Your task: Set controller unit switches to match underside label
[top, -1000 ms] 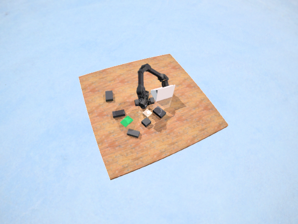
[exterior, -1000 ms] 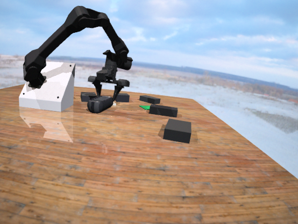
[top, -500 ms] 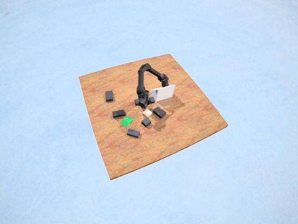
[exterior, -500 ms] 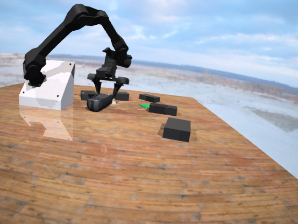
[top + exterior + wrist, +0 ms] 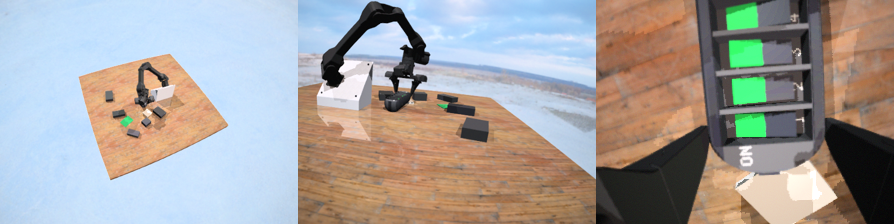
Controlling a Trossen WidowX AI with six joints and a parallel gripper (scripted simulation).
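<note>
Now: the white tile 10 mm behind my gripper tip, 80 mm to the left of it and 40 mm below it. Also, from my gripper tip: green tile 210 mm ahead, 110 mm to the left, 50 mm below; then dark block 310 mm ahead, 230 mm to the right, 30 mm below.
</note>
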